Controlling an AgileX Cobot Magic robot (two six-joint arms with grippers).
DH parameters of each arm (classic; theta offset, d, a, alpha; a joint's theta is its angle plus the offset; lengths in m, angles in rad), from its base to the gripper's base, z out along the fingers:
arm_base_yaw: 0 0.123 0 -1.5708
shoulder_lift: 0.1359 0 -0.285 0
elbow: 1.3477 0 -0.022 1.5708
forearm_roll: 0 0.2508 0 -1.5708
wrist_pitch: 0 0 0.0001 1.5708
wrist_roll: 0 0.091 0 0
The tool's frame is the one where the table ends.
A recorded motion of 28 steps. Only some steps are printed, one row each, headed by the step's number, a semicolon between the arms.
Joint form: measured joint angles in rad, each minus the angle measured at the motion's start. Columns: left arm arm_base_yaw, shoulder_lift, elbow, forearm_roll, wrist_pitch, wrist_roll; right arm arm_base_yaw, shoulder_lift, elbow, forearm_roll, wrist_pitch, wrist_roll.
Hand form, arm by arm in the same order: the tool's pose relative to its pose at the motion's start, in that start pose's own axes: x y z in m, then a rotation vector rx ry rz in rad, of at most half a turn. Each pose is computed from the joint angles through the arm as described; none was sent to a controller.
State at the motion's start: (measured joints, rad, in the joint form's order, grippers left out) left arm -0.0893 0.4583 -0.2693 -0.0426 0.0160 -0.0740; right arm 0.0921 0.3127 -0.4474 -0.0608 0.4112 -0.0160
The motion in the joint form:
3: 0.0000 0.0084 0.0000 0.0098 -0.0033 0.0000; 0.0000 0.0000 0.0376 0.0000 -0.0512 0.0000
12: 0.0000 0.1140 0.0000 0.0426 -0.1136 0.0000; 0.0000 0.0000 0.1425 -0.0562 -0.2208 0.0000
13: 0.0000 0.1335 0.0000 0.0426 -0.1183 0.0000; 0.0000 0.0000 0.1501 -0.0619 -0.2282 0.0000
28: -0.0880 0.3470 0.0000 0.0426 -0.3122 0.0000; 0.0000 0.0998 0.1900 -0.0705 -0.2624 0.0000
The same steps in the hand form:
3: 0.0004 0.0001 0.0013 -0.0008 0.0050 0.0098; 0.0071 0.0009 0.0044 -0.0019 -0.0137 -0.0009
12: 0.0007 0.0002 0.0178 -0.0007 0.0003 0.0426; 0.0254 0.0024 0.0146 0.0058 -0.0787 -0.0573
13: 0.0024 0.0004 0.0209 -0.0021 0.0151 0.0426; 0.0272 0.0025 0.0152 0.0062 -0.0785 -0.0631
28: 0.0131 -0.0123 0.0528 0.0828 0.0429 0.0544; 0.0434 0.0044 0.0338 -0.0078 0.0261 -0.0747

